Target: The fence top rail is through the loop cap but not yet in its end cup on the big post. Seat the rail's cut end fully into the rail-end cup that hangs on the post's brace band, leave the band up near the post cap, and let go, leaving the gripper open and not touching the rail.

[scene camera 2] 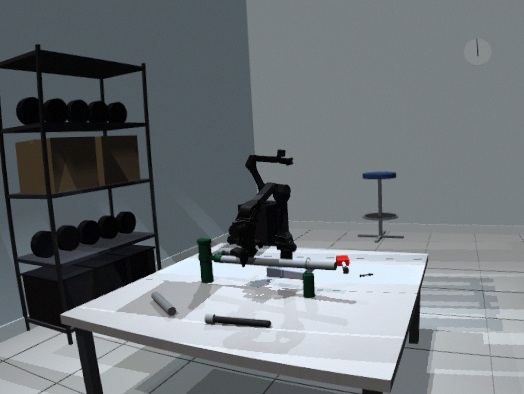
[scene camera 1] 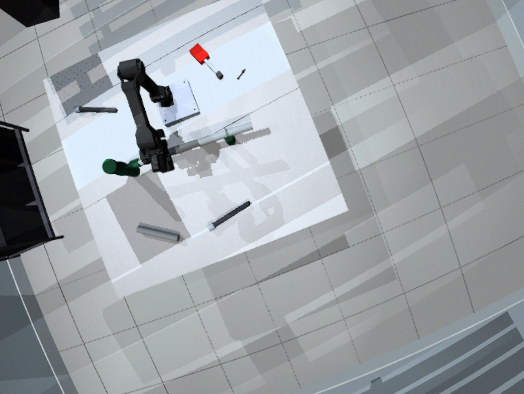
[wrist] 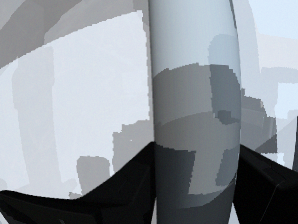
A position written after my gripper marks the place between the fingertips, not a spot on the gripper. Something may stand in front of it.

My gripper [wrist: 190, 147] carries a grey top rail [scene camera 2: 279, 263].
